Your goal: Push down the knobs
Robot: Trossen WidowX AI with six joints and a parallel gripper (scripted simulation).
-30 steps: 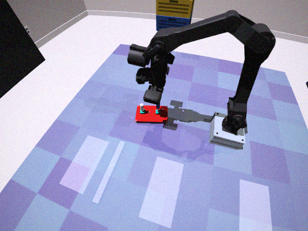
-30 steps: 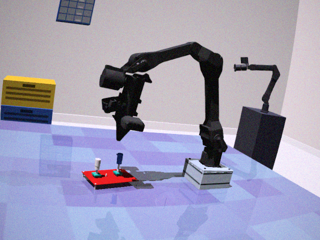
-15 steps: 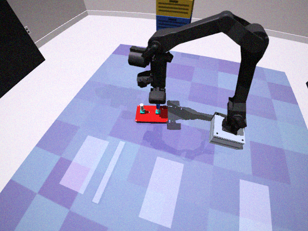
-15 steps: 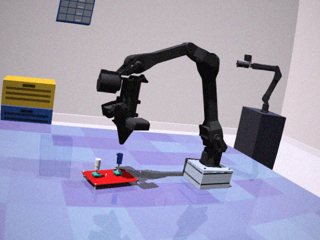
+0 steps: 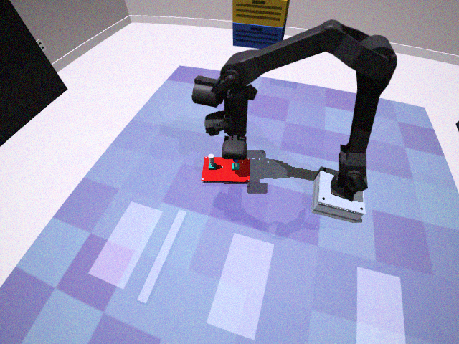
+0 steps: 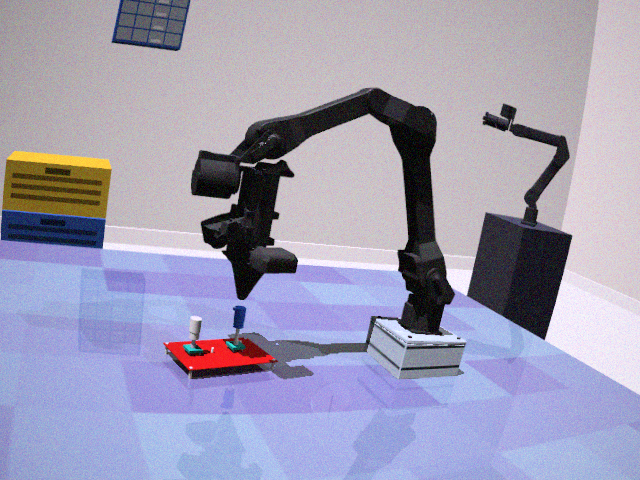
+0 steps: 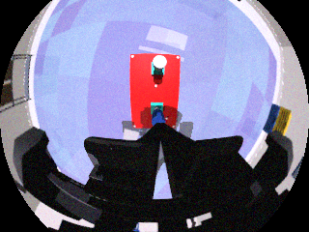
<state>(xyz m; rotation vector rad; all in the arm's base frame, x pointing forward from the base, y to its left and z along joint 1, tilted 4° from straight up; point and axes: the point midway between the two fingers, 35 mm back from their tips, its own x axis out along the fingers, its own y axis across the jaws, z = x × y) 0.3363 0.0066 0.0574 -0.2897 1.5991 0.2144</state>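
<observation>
My gripper tip is 50 mm above the potentiometer with blue knob. Round my gripper tip: potentiometer with white knob (70 mm ahead, 30 mm to the left, 60 mm below).
</observation>
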